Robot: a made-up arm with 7 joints.
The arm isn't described. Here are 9 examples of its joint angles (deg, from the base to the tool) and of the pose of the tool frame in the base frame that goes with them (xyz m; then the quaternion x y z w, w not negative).
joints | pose
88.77 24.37 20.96 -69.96 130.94 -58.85 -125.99 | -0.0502 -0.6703 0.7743 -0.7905 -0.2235 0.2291 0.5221
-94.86 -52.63 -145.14 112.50 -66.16 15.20 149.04 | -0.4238 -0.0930 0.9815 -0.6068 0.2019 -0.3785 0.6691
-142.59 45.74 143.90 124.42 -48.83 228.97 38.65 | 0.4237 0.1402 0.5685 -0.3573 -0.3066 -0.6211 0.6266
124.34 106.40 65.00 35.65 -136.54 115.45 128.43 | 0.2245 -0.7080 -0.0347 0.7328 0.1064 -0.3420 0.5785
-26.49 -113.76 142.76 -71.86 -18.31 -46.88 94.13 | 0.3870 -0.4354 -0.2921 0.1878 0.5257 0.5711 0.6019
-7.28 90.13 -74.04 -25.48 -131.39 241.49 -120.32 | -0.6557 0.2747 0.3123 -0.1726 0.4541 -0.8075 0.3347
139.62 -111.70 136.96 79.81 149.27 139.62 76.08 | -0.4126 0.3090 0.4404 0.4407 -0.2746 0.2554 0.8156
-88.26 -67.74 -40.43 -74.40 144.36 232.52 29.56 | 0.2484 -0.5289 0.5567 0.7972 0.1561 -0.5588 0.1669
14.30 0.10 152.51 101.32 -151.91 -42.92 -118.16 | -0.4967 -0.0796 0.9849 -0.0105 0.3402 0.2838 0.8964
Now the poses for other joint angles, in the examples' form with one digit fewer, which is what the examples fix.
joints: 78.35 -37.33 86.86 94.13 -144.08 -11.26 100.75
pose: -0.387 0.395 0.921 -0.515 -0.294 -0.631 0.501
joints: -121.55 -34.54 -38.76 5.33 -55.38 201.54 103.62
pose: -0.253 -0.266 0.993 0.797 0.088 0.522 0.292
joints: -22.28 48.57 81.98 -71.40 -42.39 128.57 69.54
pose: -0.495 -0.182 0.551 0.856 -0.179 -0.207 0.439
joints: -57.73 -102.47 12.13 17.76 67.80 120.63 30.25
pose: 0.254 -0.719 -0.014 0.025 0.825 -0.562 0.054
